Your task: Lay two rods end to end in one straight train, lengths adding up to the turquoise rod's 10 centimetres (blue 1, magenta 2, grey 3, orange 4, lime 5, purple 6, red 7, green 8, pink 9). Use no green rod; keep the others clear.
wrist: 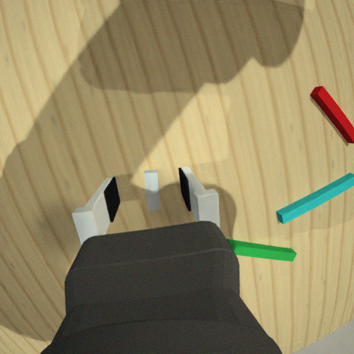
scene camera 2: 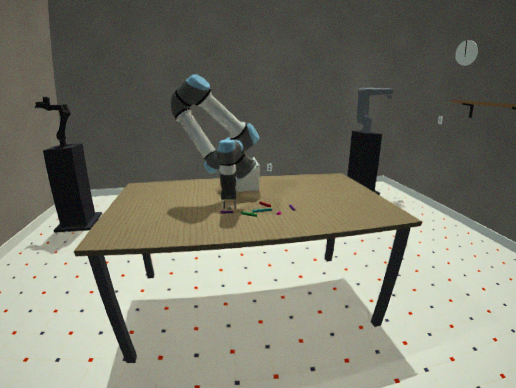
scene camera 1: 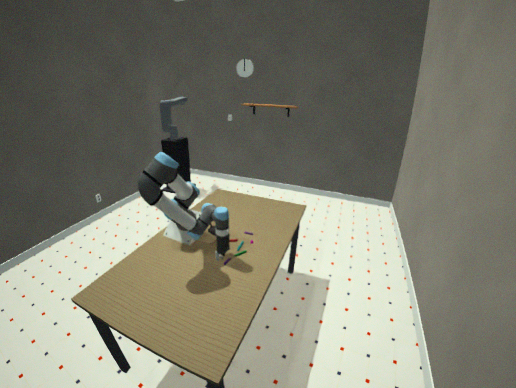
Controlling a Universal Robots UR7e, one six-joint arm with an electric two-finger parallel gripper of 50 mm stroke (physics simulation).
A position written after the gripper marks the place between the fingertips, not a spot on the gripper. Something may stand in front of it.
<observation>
In view: the gripper [wrist: 148, 185] and a green rod [wrist: 242, 248].
</observation>
